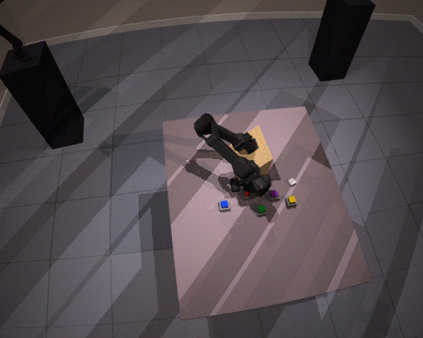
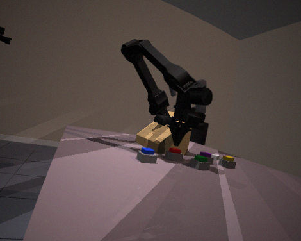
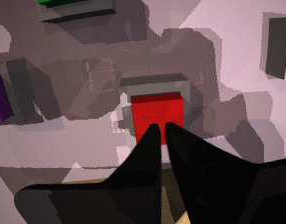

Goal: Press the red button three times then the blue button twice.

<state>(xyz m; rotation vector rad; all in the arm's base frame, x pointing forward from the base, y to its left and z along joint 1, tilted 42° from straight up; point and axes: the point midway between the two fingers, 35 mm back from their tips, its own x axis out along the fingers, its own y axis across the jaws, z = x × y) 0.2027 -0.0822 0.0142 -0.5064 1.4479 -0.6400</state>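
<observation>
Now: the red button 2 cm below my gripper tip. The rest, counted from my gripper tip: blue button: 13 cm to the right, 3 cm ahead, 2 cm below; then green button: 10 cm ahead, 4 cm to the left, 2 cm below; then purple button: 12 cm to the left, 4 cm ahead, 2 cm below.
</observation>
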